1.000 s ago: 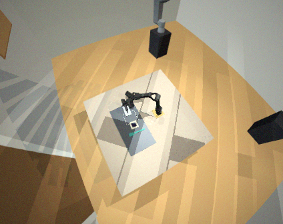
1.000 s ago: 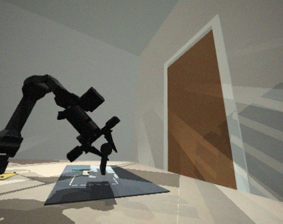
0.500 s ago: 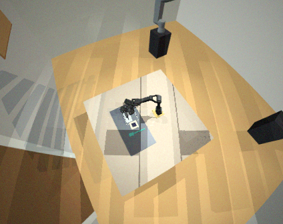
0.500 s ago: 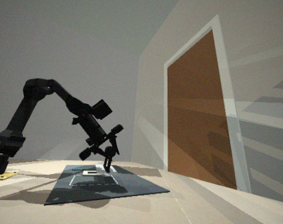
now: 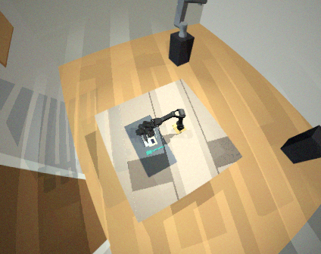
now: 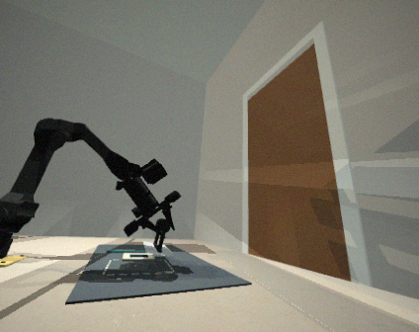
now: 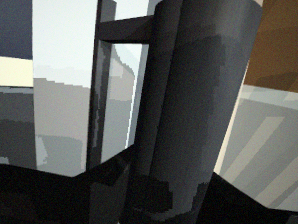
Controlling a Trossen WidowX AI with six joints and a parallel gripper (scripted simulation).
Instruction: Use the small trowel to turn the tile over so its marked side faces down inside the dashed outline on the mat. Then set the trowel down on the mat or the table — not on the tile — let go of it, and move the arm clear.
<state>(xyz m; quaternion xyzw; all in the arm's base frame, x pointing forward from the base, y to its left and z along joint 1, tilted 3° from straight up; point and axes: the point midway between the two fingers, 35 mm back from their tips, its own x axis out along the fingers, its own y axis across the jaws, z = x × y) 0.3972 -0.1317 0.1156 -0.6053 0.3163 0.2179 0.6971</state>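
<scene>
Right now my gripper tip is 19 cm to the right of the green trowel, 8 cm above it and 2 cm past it. Also, from my gripper tip: tile (9 cm to the left, 8 cm below, 6 cm behind); grey mat (10 cm below, 9 cm to the left, 3 cm behind).
</scene>
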